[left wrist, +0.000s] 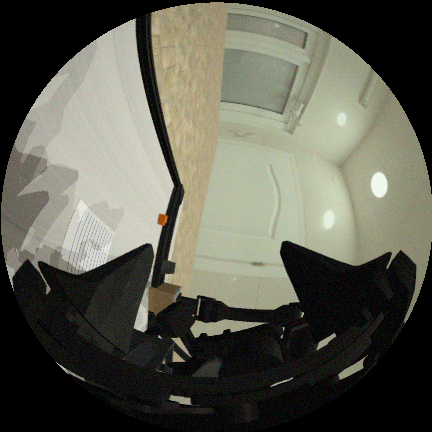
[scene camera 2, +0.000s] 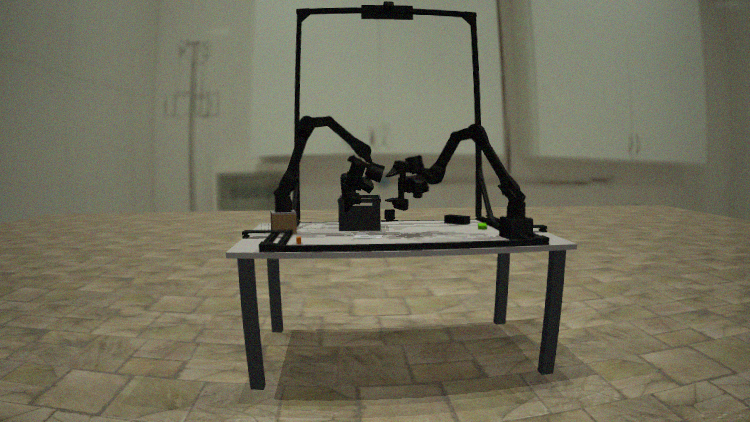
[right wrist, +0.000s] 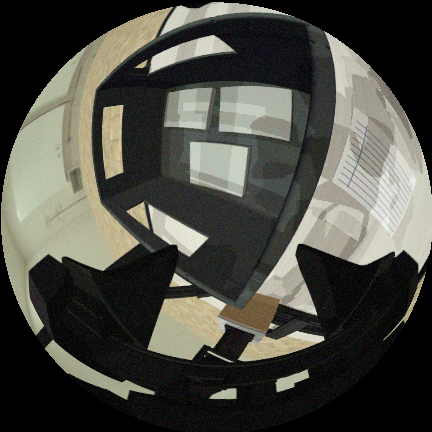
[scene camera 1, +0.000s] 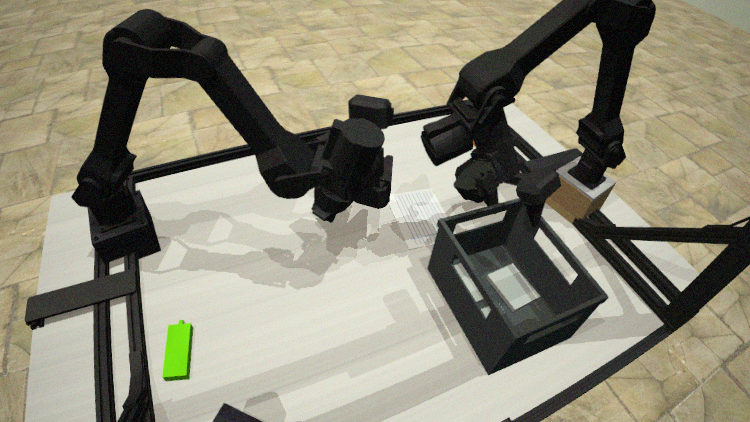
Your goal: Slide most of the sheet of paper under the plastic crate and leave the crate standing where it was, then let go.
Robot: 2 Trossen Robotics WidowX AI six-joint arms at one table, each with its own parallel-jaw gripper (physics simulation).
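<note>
The dark crate (scene camera 1: 472, 321) (scene camera 2: 359, 217) (right wrist: 320, 125) stands upright, open at the top. The lined white sheet of paper (scene camera 1: 414, 209) (scene camera 2: 369, 236) (left wrist: 90, 245) (right wrist: 375, 170) lies flat on the table beside it; in the right wrist view a strip of table shows between sheet and crate rim. My right gripper (scene camera 1: 511, 209) (right wrist: 239, 251) is open and empty at the crate's far corner, one finger over the crate's inside and one outside it; contact cannot be told. My left gripper (scene camera 2: 389, 186) (left wrist: 217, 249) is open and empty, turned sideways above the table, left of the sheet in scene camera 1.
A green bottle-shaped block (scene camera 1: 177, 351) (scene camera 2: 481, 226) lies at the front left in scene camera 1. A brown box (scene camera 1: 571, 196) (scene camera 2: 283, 220) (left wrist: 162, 298) (right wrist: 250, 312) stands by the right arm's base. A small orange block (scene camera 2: 298, 239) (left wrist: 162, 219) is near the back edge.
</note>
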